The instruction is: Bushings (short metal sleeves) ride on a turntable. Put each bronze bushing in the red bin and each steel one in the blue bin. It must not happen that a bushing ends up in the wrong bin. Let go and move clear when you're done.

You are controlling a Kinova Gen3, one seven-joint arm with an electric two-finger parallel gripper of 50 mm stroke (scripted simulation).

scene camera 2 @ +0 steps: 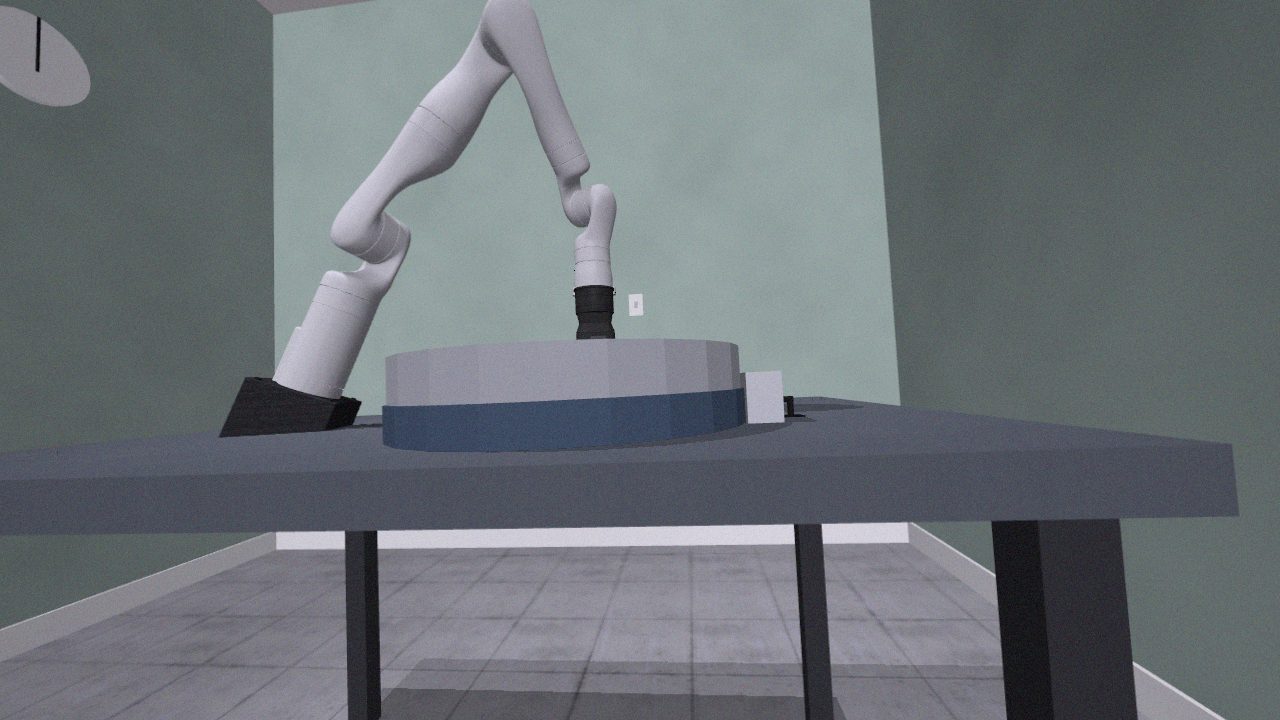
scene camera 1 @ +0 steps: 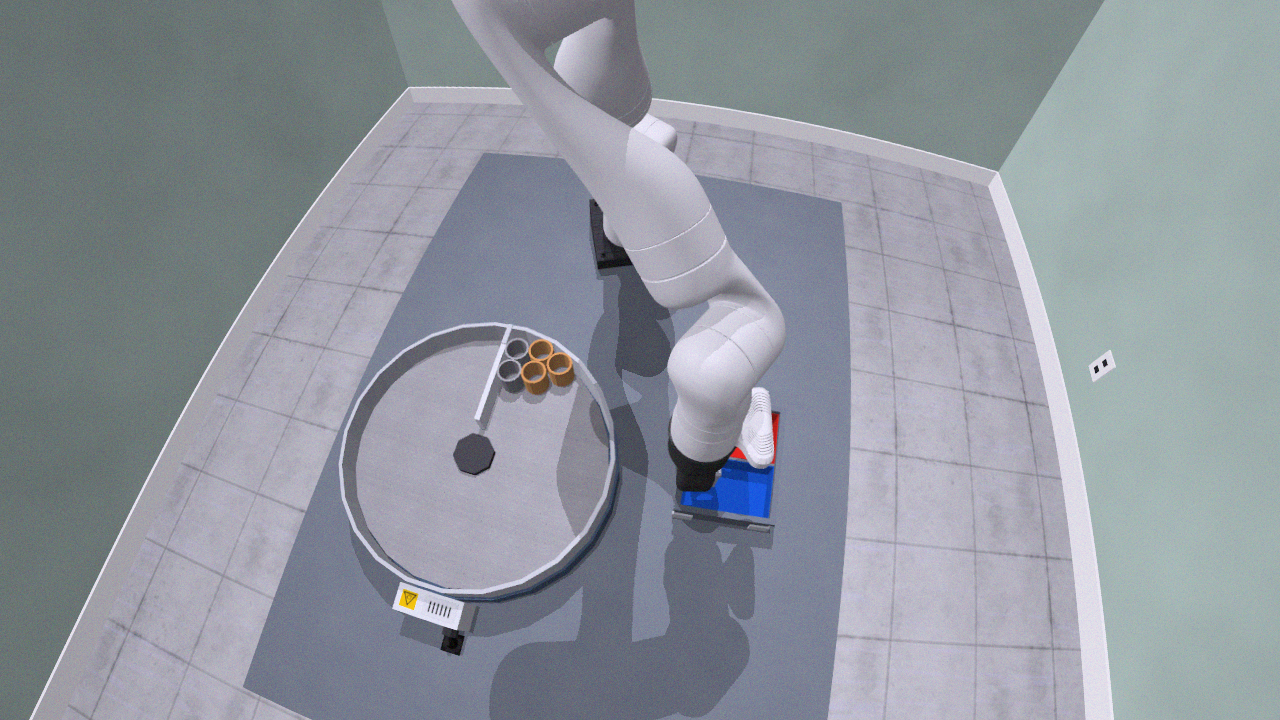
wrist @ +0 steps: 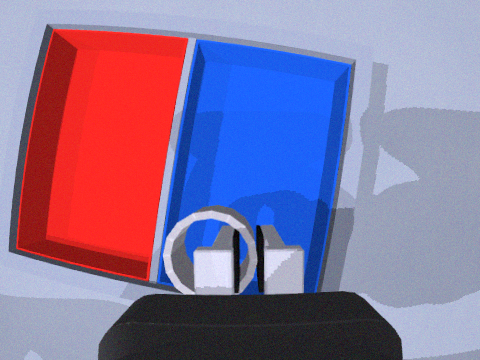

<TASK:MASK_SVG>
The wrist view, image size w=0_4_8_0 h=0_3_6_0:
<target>my gripper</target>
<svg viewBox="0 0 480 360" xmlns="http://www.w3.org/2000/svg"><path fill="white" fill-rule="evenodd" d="M98 349L98 360L403 360L402 341L398 333L363 297L354 292L346 291L304 293L304 250L300 245L285 245L273 225L256 225L257 281L259 293L264 292L264 294L234 295L234 280L235 293L239 293L240 232L231 225L223 225L212 246L198 246L193 252L195 295L151 294L139 298L105 333Z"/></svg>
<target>steel bushing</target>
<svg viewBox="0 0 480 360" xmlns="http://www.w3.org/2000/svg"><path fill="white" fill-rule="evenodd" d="M235 209L221 205L202 207L179 221L167 236L163 251L166 274L175 288L183 294L195 295L194 264L186 253L185 237L190 225L198 220L215 219L227 222L240 232L248 245L246 258L240 264L240 291L235 293L235 295L242 293L253 279L258 262L254 232L247 219Z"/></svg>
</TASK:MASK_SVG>
